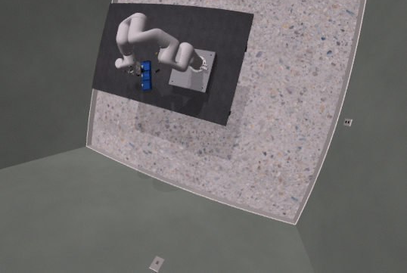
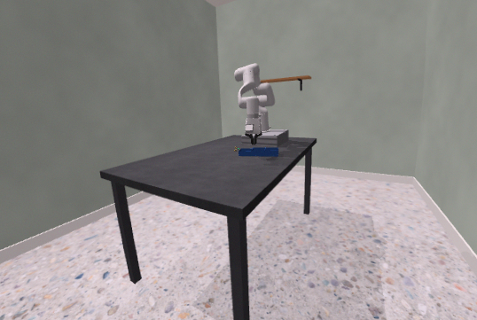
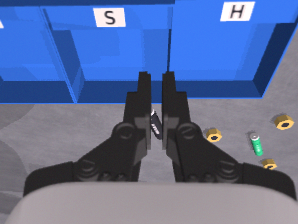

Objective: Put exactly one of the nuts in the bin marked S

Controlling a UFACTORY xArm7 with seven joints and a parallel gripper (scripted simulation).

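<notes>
The blue bin is 70 mm below my hand, 30 mm to the left of it and 10 mm behind it. From my hand the other things lie so: black cylinder: 90 mm behind, 80 mm below, 50 mm to the right; green battery: 190 mm to the right, 80 mm below, 70 mm behind.
</notes>
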